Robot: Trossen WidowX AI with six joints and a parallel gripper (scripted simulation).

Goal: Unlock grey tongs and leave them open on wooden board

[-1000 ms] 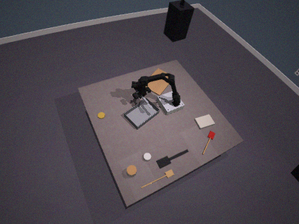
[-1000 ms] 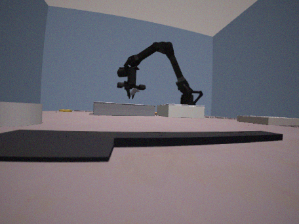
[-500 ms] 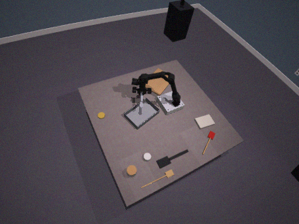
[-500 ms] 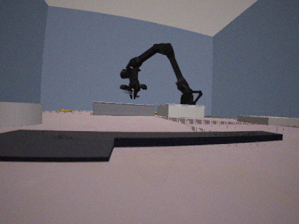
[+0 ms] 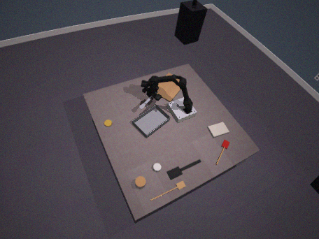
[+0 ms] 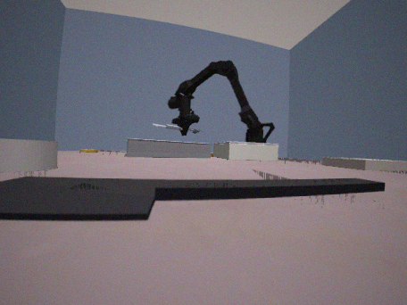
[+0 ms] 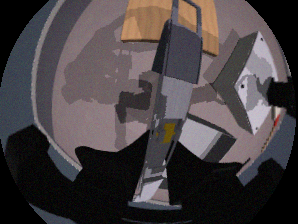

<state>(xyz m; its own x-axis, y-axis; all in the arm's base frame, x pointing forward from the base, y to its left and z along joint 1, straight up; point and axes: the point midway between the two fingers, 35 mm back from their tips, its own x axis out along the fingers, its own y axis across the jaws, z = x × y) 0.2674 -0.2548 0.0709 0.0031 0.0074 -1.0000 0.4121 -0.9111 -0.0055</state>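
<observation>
Now: gripper tip 40 mm below the yellow lock piece, 20 mm past it and 10 mm to the left of it. From my gripper tip the other things lie so: white cylinder: 590 mm to the left, 280 mm ahead, 90 mm below; then roasting tin: 180 mm to the left, 90 mm ahead, 80 mm below; then wooden board: 320 mm behind, 140 mm to the right, 100 mm below.
</observation>
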